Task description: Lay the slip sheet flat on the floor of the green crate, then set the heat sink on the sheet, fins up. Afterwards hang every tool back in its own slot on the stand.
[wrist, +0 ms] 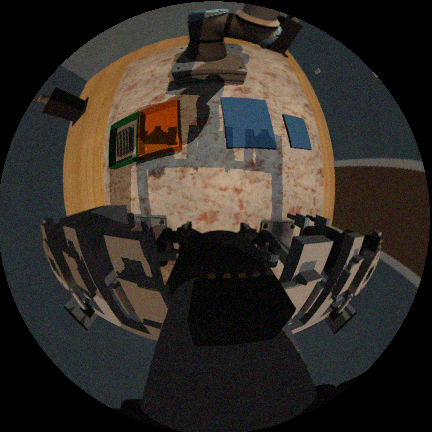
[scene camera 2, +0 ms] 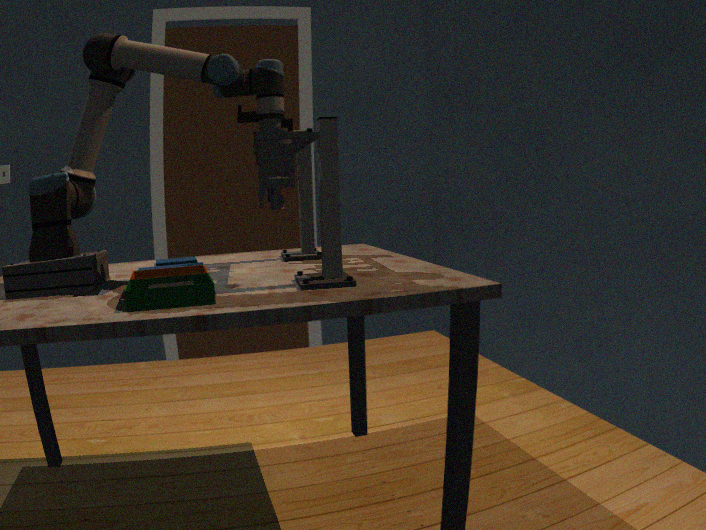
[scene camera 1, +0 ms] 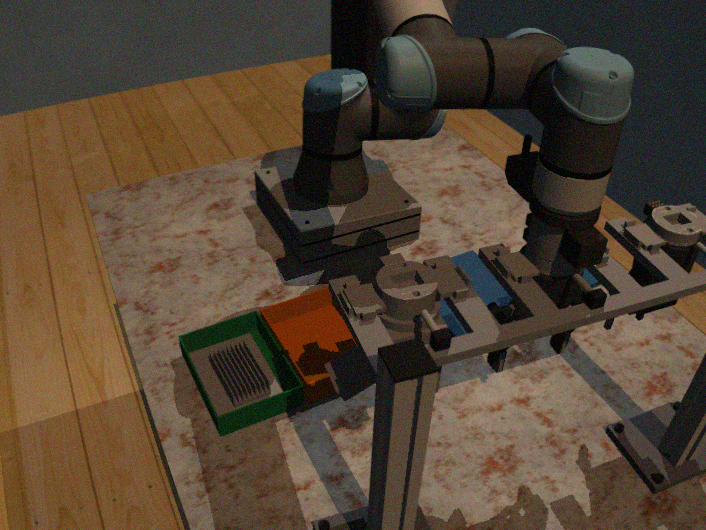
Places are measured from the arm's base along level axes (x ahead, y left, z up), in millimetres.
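Where they show: arm's base at its link origin: (wrist: 205,53) (scene camera 2: 55,258) (scene camera 1: 330,186).
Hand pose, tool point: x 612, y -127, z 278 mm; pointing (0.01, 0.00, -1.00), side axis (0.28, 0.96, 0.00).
Each offset is from my tool point to the centre of the thing. "spot": to the spot under its first point.
The green crate (scene camera 1: 256,414) (scene camera 2: 171,296) (wrist: 123,163) stands at the left of the table. The pale slip sheet @[dy -249, dx -342, dz -357 mm] (scene camera 1: 207,373) lies on its floor, and the heat sink @[dy -246, dx -331, dz -341 mm] (scene camera 1: 239,373) (wrist: 125,141) sits on the sheet with its fins up. My gripper (scene camera 1: 529,350) (wrist: 216,230) is at the middle slot of the tool stand (scene camera 1: 406,450) (scene camera 2: 330,199), at the end of the upright arm. Its fingers hang below the stand, wide apart and empty. Whether it is fully seated or still coupled is hidden. A second tool @[dy -181, dx -58, dz -93 mm] (scene camera 1: 406,285) hangs in the left slot and a third @[dy +174, dx +50, dz -96 mm] (scene camera 1: 678,225) in the right slot.
An orange crate (scene camera 1: 307,316) (wrist: 161,120) stands against the green crate. Two blue flat pieces @[spot: dy +182, dx -253, dz -351 mm] (wrist: 248,122) @[spot: dy +378, dx -214, dz -351 mm] (wrist: 297,131) lie farther right. The arm's base stands behind. Stand rails and tool parts lie close on both sides of my wrist.
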